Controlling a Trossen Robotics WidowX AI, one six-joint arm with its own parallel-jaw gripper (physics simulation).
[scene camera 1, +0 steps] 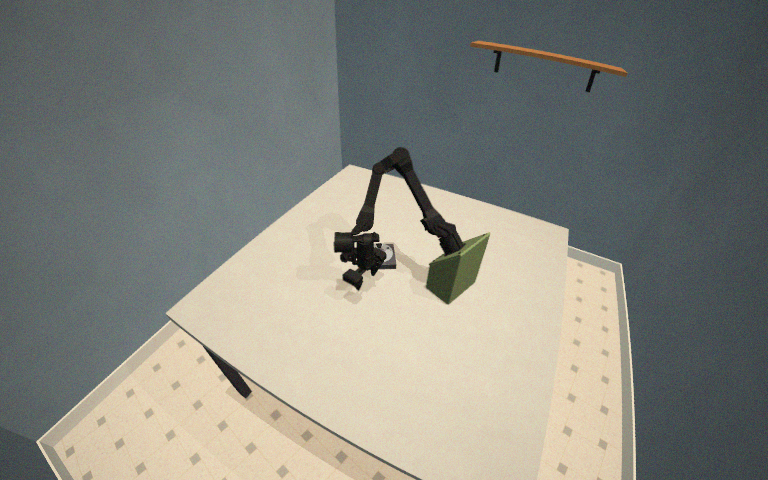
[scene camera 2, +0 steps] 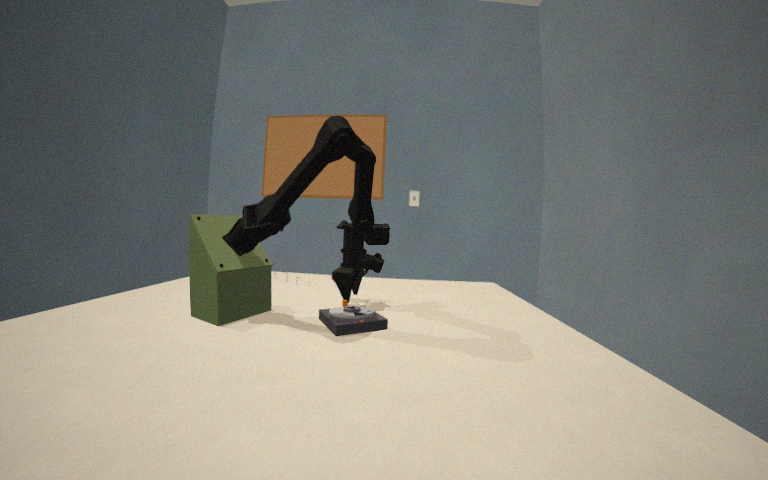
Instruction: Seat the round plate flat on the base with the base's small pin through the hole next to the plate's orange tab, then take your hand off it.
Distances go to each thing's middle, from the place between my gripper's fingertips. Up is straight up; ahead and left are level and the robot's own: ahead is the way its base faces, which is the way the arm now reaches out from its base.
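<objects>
Dark square base (scene camera 2: pixel 338 326): my hand is 10 mm above it and 160 mm to the left of it.
</objects>
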